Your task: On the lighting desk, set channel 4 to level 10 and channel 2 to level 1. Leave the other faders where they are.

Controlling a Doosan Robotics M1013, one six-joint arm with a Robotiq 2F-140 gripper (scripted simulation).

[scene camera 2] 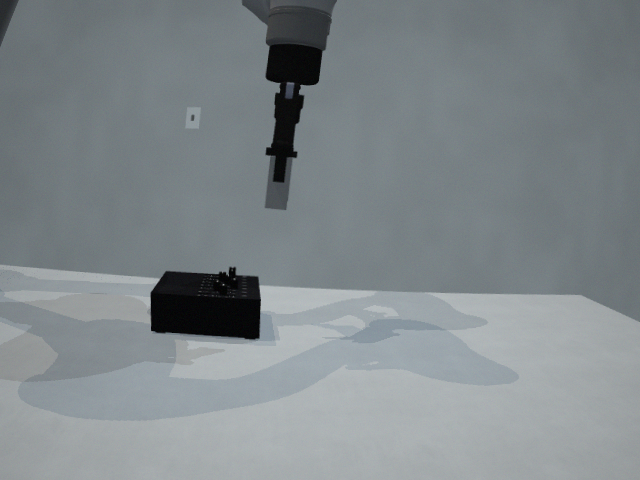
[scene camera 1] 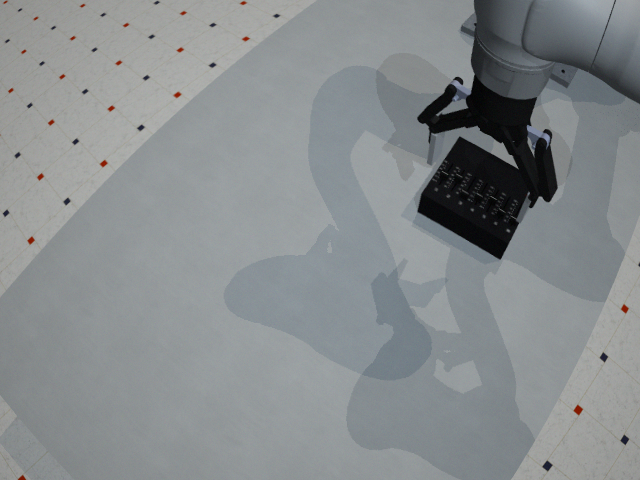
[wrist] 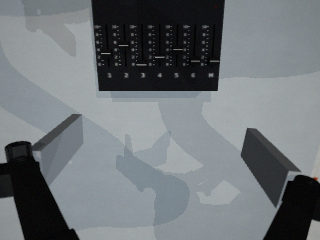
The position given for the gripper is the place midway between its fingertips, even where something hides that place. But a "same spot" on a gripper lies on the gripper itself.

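The gripper is visible in the wrist view (163,135) as well as in scene camera 1 and scene camera 2. On the gripper, (scene camera 2: 280,166) and (scene camera 1: 429,134) are the same spot.
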